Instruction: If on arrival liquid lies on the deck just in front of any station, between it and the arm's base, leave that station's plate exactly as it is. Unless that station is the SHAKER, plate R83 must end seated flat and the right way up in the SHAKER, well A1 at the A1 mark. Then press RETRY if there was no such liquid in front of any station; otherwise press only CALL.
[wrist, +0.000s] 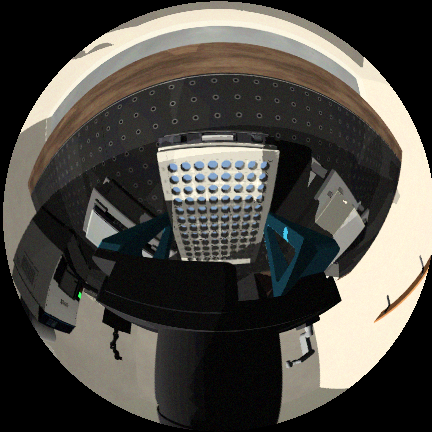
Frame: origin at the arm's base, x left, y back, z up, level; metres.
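Seen in the pictures: gripper, fingertip midpoint: (218, 215).
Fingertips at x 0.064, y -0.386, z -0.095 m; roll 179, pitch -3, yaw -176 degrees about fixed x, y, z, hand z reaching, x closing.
Note:
Pixels of each thing's top centre, then the offset from my fingertips to it. "pt": a spot on its surface instead. Level surfaces: height alone.
- cream well plate, middle of its top: (219, 223) dz +0.012, dx +0.000, dy -0.001 m
- pale station, surface spot: (98, 226) pt dz -0.024, dx +0.180, dy +0.043 m
- grey station, surface spot: (341, 212) pt dz +0.014, dx -0.143, dy -0.019 m
- black perforated deck, its level: dz -0.073 m
A cream well plate (214, 210) with rows of blue-looking round wells sits between the fingers, its long side running away from the camera. My gripper (218, 215) has its teal fingers against the plate's two long sides and is shut on it. A dark station part with a light grey block (217, 137) shows just beyond the plate's far end; whether the plate rests on it, I cannot tell. No readable label or A1 mark shows. The station names, the RETRY and CALL buttons and any liquid cannot be made out; the plate and gripper hide much of the near deck.
A pale station (98, 226) with dark slots stands left of the plate. A grey station (341, 212) with a beige panel stands right. A grey boxy instrument (39, 272) with a green light is at the far left. The black perforated deck (226, 106) ends at a wooden edge (215, 57).

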